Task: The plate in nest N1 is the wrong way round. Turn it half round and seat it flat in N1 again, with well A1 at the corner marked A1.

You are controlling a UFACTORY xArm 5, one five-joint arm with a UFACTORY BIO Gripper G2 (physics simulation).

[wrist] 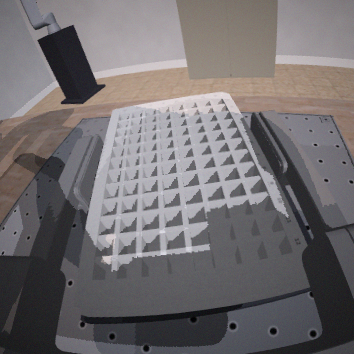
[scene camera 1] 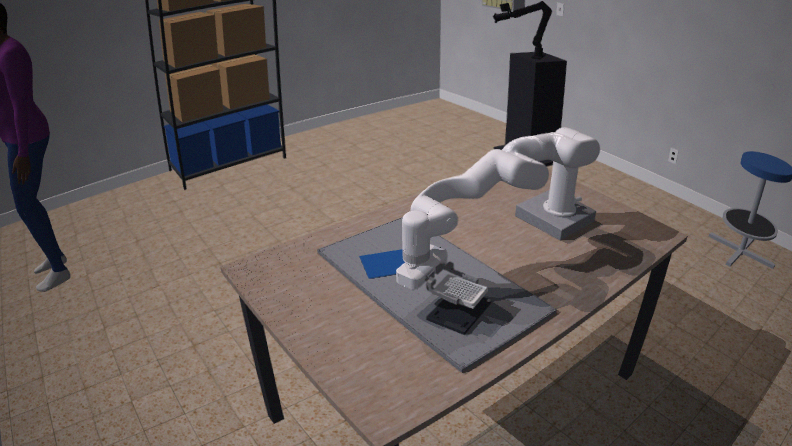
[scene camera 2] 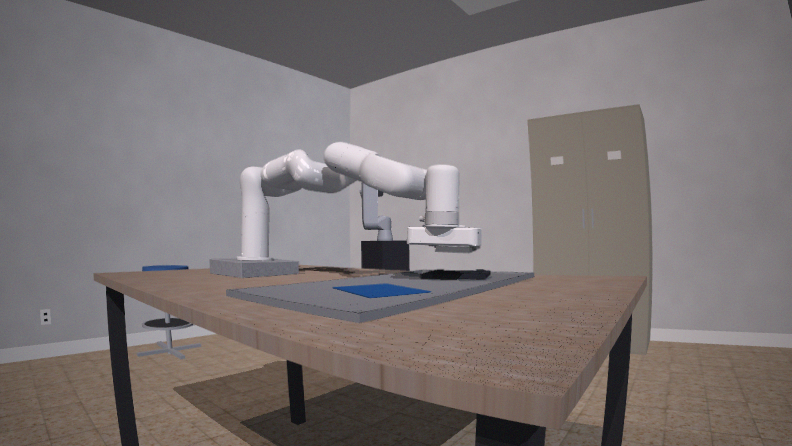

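Observation:
My gripper [scene camera 1: 456, 288] [wrist: 180, 160] is shut on the white well plate [scene camera 1: 463, 290] [wrist: 172, 175], with one finger along each long side. In the wrist view the plate's far end is sunlit and its near end lies in shadow; small numbers 11 and 12 show at its near right edge. The plate looks about level and hangs above the black nest N1 [scene camera 1: 447, 320] [scene camera 2: 462, 274], clear of it. Its shadow and mine fall over the nest and board. The nest's A1 mark cannot be made out. In scene camera 2 the gripper's body hides the fingers and the plate.
The grey perforated board [scene camera 1: 400, 299] [scene camera 2: 277, 294] [wrist: 320, 131] lies on the wooden table [scene camera 1: 332, 343] [scene camera 2: 443, 343]. A blue sheet [scene camera 1: 380, 265] [scene camera 2: 382, 290] lies on the board, partly behind the gripper in scene camera 1. A person [scene camera 1: 27, 121] stands beyond the table, at the far left.

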